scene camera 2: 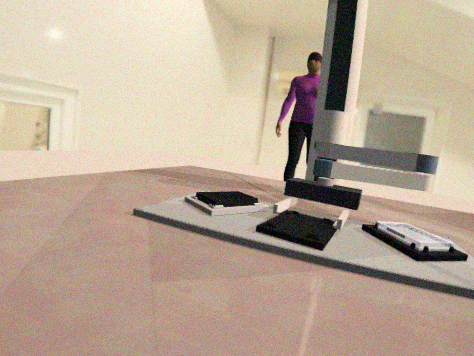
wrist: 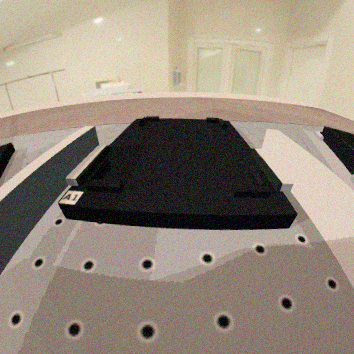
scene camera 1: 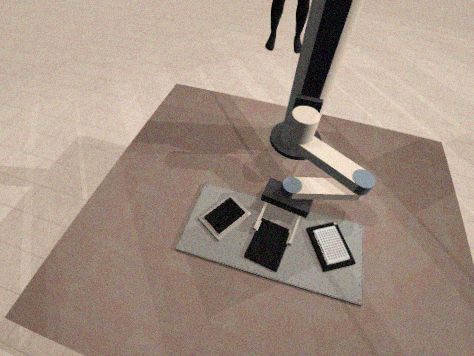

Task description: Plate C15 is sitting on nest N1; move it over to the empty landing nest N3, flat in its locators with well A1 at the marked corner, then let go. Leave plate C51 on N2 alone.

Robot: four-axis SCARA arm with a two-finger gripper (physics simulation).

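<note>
A black nest (scene camera 1: pixel 267 247) (scene camera 2: pixel 297 229) (wrist: pixel 180 170) with raised corner locators and no plate on it lies mid-board. Its A1 label (wrist: pixel 71 197) shows at the near left corner in the wrist view. My gripper (scene camera 1: pixel 273 235) (scene camera 2: pixel 308 216) (wrist: pixel 179 137) is open and empty, its fingertips on either side of this nest's arm-side part. A black plate (scene camera 1: pixel 225 215) (scene camera 2: pixel 227 198) sits on a white nest (scene camera 1: pixel 209 229) (scene camera 2: pixel 225 211) to the left in scene view 1. A white well plate (scene camera 1: pixel 331 245) (scene camera 2: pixel 415 237) sits on another black nest (scene camera 1: pixel 326 267) to the right. Plate names are not readable.
The nests lie on a grey perforated board (scene camera 1: pixel 200 245) (scene camera 2: pixel 175 218) (wrist: pixel 180 250) on a brown surface (scene camera 1: pixel 125 220). The arm's column (scene camera 1: pixel 325 55) (scene camera 2: pixel 342 65) stands behind the board. A person (scene camera 2: pixel 304 100) stands further back.
</note>
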